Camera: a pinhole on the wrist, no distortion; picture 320 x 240 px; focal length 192.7 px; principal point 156.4 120.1 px. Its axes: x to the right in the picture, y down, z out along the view. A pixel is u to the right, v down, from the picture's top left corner.
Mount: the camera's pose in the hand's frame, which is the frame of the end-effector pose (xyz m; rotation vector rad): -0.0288 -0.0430 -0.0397 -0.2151 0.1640 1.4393
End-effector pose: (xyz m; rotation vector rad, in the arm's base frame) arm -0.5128 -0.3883 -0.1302 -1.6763 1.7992 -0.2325
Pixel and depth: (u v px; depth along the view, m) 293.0 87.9 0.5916
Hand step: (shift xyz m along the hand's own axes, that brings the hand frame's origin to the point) 0.1114 0.4937 0.4378
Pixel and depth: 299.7 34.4 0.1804
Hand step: 0.0644 0.1208 0.1068
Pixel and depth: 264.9 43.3 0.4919
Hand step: 0.1917 0.3208 0.3800
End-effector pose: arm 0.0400 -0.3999 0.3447 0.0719 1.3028 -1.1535
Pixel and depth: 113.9 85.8 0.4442
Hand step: 0.0295 -0.0380 0.4183
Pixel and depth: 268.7 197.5 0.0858
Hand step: -0.0582 0.0301 0.0298
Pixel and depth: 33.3 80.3 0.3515
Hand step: 0.0088 -0.1817 0.3585
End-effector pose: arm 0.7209 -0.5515 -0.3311 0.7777 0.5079 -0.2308
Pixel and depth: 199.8 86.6 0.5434
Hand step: 0.0706 0.1965 0.4622
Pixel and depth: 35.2 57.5 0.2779
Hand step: 0.0339 -0.1539 0.2760
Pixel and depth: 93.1 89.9 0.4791
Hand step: 0.0175 -0.0862 0.4662
